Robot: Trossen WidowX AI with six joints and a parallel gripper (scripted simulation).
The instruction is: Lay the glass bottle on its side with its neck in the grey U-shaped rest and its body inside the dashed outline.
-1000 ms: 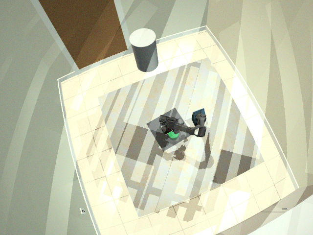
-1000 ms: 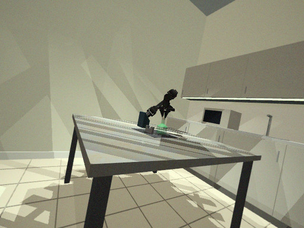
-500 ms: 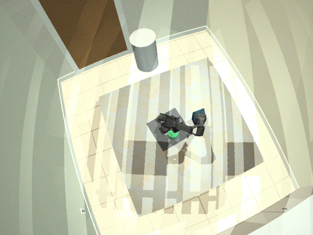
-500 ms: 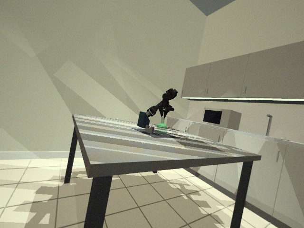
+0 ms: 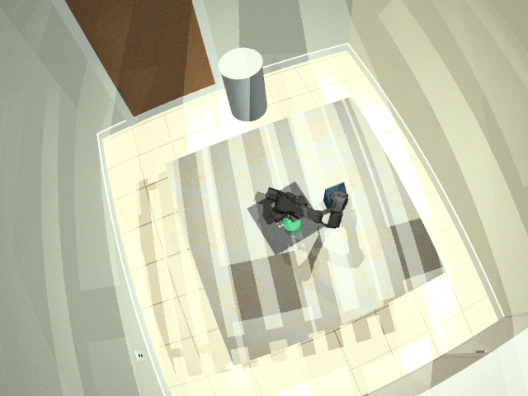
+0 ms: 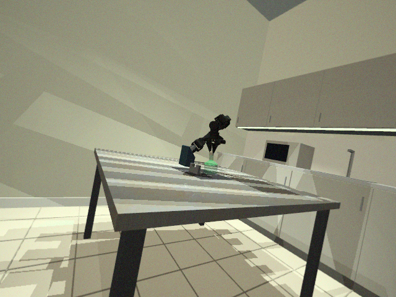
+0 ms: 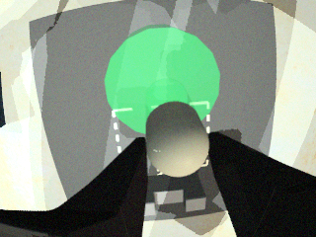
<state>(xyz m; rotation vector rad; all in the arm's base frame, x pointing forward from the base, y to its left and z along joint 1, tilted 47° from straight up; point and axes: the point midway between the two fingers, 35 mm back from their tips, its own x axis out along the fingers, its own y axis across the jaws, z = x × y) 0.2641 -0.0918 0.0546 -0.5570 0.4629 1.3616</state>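
The green glass bottle lies 10 mm to the left of my gripper tip and 50 mm below it. The rest, counted from my gripper tip: dark grey mat: 50 mm to the right, 150 mm below.
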